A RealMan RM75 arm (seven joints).
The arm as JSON. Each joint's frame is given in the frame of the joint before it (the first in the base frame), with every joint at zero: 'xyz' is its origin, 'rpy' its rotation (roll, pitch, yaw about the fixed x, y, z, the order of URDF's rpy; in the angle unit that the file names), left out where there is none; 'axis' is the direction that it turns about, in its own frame. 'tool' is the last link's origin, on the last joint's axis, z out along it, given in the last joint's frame.
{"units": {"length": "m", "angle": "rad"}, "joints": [
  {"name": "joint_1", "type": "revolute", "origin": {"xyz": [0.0, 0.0, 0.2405]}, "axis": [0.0, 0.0, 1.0]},
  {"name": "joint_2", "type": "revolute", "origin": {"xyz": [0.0, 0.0, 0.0]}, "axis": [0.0, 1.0, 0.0]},
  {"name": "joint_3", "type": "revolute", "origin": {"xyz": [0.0, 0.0, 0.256]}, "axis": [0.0, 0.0, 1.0]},
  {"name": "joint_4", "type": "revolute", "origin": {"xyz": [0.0, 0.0, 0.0]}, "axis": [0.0, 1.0, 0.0]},
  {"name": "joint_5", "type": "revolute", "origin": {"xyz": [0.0, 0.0, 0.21]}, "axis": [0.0, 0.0, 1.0]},
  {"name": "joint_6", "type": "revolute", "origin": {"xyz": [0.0, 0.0, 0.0]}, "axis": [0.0, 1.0, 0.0]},
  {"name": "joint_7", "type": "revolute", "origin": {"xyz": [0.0, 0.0, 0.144]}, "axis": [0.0, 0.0, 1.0]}
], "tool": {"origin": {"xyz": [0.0, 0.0, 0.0]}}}
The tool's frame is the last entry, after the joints.
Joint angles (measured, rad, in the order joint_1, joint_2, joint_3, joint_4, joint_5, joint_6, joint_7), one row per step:
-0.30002 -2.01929 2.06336 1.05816 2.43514 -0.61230 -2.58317
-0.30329 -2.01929 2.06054 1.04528 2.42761 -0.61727 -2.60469
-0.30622 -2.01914 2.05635 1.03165 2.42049 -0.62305 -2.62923
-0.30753 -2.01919 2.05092 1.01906 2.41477 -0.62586 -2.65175
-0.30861 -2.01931 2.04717 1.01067 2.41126 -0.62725 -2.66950
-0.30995 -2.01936 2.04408 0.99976 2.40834 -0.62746 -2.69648
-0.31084 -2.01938 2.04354 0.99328 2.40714 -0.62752 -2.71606
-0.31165 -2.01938 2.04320 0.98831 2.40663 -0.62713 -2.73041
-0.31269 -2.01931 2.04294 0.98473 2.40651 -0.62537 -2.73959
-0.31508 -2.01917 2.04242 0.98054 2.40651 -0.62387 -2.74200
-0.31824 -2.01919 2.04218 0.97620 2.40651 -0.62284 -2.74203
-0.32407 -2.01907 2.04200 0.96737 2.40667 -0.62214 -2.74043
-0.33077 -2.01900 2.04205 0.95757 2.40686 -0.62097 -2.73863
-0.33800 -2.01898 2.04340 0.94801 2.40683 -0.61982 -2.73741
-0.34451 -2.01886 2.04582 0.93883 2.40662 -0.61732 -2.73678
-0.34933 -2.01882 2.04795 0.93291 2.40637 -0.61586 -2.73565
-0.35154 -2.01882 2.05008 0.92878 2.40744 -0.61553 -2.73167
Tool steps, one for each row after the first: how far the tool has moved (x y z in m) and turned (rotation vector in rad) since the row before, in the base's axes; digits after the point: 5 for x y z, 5 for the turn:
-0.00332 0.00113 0.00053 -0.00306 -0.02150 0.01241
-0.00378 0.00121 0.00099 -0.00198 -0.02415 0.01351
-0.00425 0.00100 0.00096 -0.00226 -0.02139 0.01520
-0.00276 0.00068 0.00059 -0.00243 -0.01667 0.01026
-0.00348 0.00060 0.00006 -0.00692 -0.02310 0.01281
-0.00187 0.00018 -0.00034 -0.00614 -0.01635 0.00702
-0.00139 0.00015 -0.00034 -0.00491 -0.01143 0.00517
-0.00094 0.00021 -0.00041 -0.00439 -0.00647 0.00379
-0.00064 0.00050 -0.00034 -0.00231 0.00039 0.00220
-0.00029 0.00060 -0.00041 -0.00163 0.00256 0.00095
-0.00072 0.00106 -0.00070 -0.00196 0.00680 0.00144
-0.00070 0.00119 -0.00089 -0.00269 0.00771 0.00144
-0.00030 0.00114 -0.00120 -0.00383 0.00720 0.00033
-0.00050 0.00088 -0.00156 -0.00579 0.00710 0.00116
-0.00002 0.00062 -0.00113 -0.00388 0.00531 -0.00023
-0.00026 0.00008 -0.00093 -0.00204 0.00776 -0.00081

